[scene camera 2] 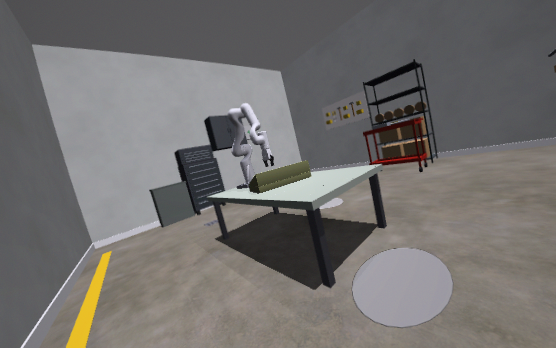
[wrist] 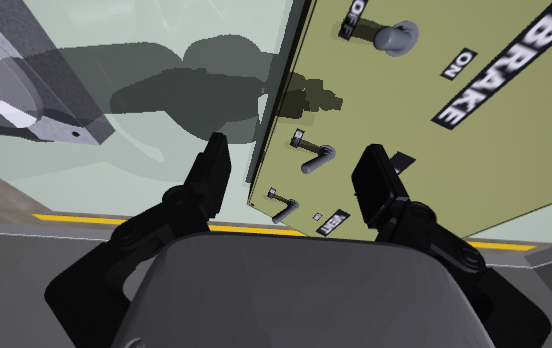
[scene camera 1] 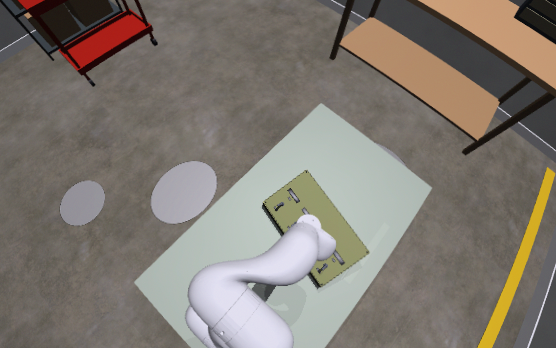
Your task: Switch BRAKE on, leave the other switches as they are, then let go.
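My gripper [wrist: 294, 155], seen. Brake lever [wrist: 387, 38], seen too.
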